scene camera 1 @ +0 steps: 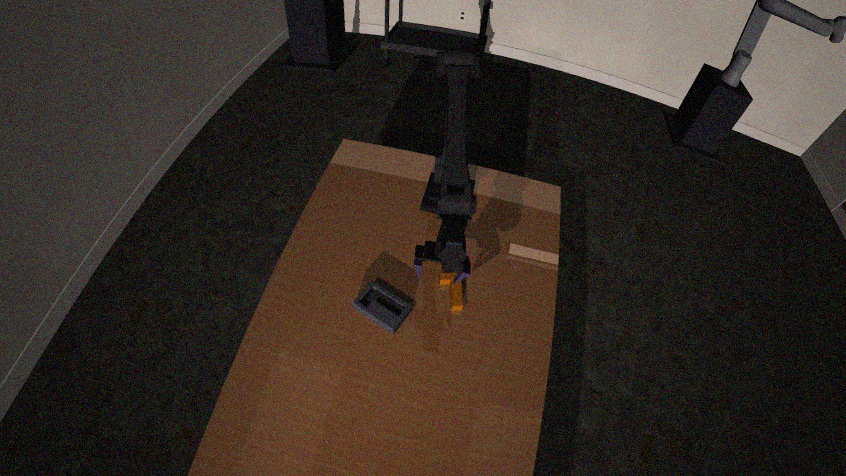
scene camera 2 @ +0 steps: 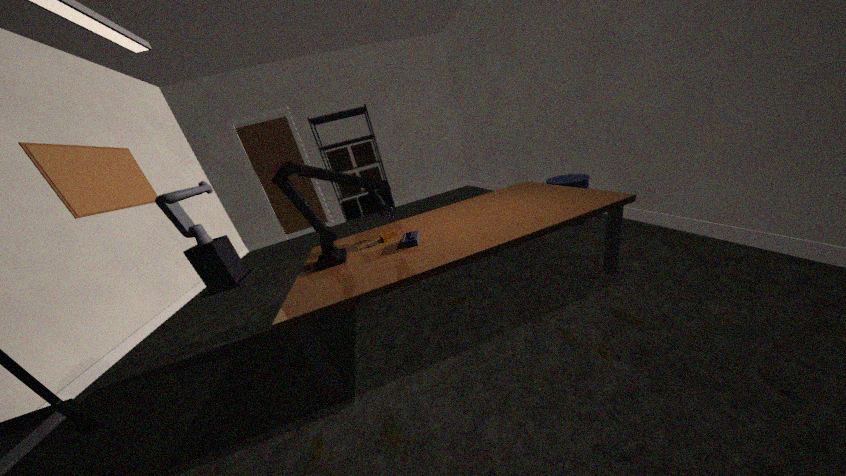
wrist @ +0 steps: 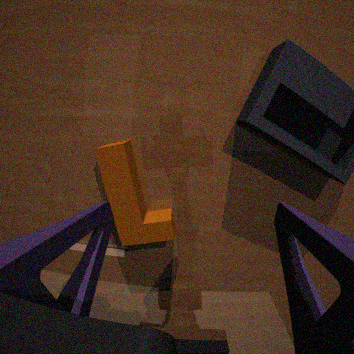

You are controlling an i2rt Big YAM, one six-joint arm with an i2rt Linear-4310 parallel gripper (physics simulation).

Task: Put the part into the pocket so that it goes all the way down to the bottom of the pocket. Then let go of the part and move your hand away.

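Seen in the pictures: gripper, fingertip midpoint: (scene camera 1: 436, 279) (scene camera 2: 391, 220) (wrist: 191, 210); arm's base, origin of the base link: (scene camera 2: 332, 256).
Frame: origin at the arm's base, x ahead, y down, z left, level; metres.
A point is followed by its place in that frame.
Note:
The part, an orange L-shaped piece (scene camera 1: 457, 295) @(x 0.368, y -0.001, z 0.108 m) (scene camera 2: 388, 236) @(x 0.344, y 0.015, z 0.085 m) (wrist: 118, 192) @(x 0.355, y -0.002, z 0.105 m), lies on the table, outside the pocket. The dark grey-blue block with the pocket (scene camera 1: 378, 320) @(x 0.507, y -0.004, z -0.083 m) (scene camera 2: 409, 242) @(x 0.439, y 0.002, z -0.155 m) (wrist: 301, 64) @(x 0.502, y -0.008, z -0.053 m) sits apart from it, to its left in scene camera 1 and at the upper right in the wrist view, turned at an angle. Its recess looks dark and its bottom is hard to see. My gripper (scene camera 1: 440, 274) @(x 0.387, y -0.092, z 0.042 m) (scene camera 2: 387, 213) @(x 0.387, y -0.092, z 0.042 m) (wrist: 191, 210) @(x 0.387, y -0.092, z 0.042 m) is open and empty above the part. In the wrist view the part shows nearer the left finger, whose tip overlaps its edge.
The wooden table (scene camera 1: 331, 402) @(x 0.765, y 0.029, z -0.137 m) (scene camera 2: 502, 213) @(x 1.035, y 0.028, z -0.105 m) carries a pale strip (scene camera 1: 533, 253) near its right edge in scene camera 1. Another arm stands on a dark pedestal (scene camera 1: 712, 109) (scene camera 2: 215, 264) away from the table. Shadows of the arm fall across the table.

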